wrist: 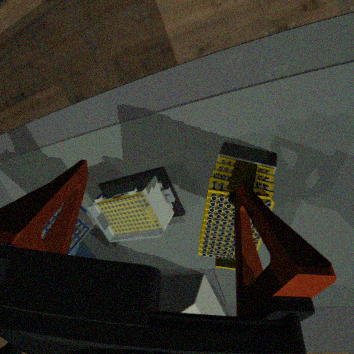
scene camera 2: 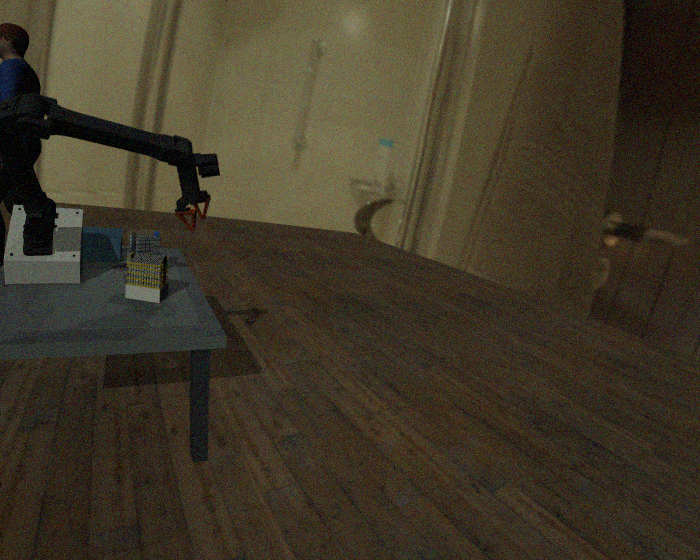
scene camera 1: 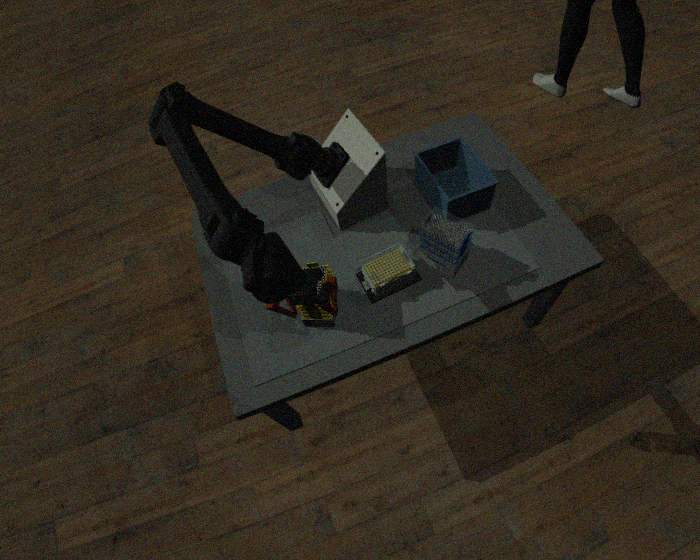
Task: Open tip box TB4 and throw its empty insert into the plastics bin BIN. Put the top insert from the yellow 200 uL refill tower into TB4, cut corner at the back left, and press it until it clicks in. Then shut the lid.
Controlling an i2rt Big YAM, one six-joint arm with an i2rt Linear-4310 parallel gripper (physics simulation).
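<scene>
My gripper (scene camera 1: 315, 312) (scene camera 2: 197, 224) (wrist: 163, 177) is open and empty, fingers pointing down. It hangs above the table; in scene camera 1 it overlaps the yellow refill tower (scene camera 1: 318, 314) (scene camera 2: 145, 271) (wrist: 217, 225), and in the wrist view one finger covers part of it. The tower stands upright, with stacked yellow inserts on a pale base. A tip box (scene camera 1: 388, 268) (wrist: 127, 215), apparently TB4, has a yellow grid within clear walls, over a dark base or shadow. Its label and lid state are unclear. The blue bin BIN (scene camera 1: 432, 186) (scene camera 2: 102, 245) stands at the back right in scene camera 1.
A blue refill tower (scene camera 1: 444, 239) (scene camera 2: 145, 240) (wrist: 80, 237) stands between the tip box and bin. The arm's white wedge-shaped base (scene camera 1: 350, 134) (scene camera 2: 43, 271) (wrist: 202, 300) stands at the back of the table (scene camera 1: 280, 362). A person (scene camera 1: 630, 58) (scene camera 2: 11, 75) stands beyond.
</scene>
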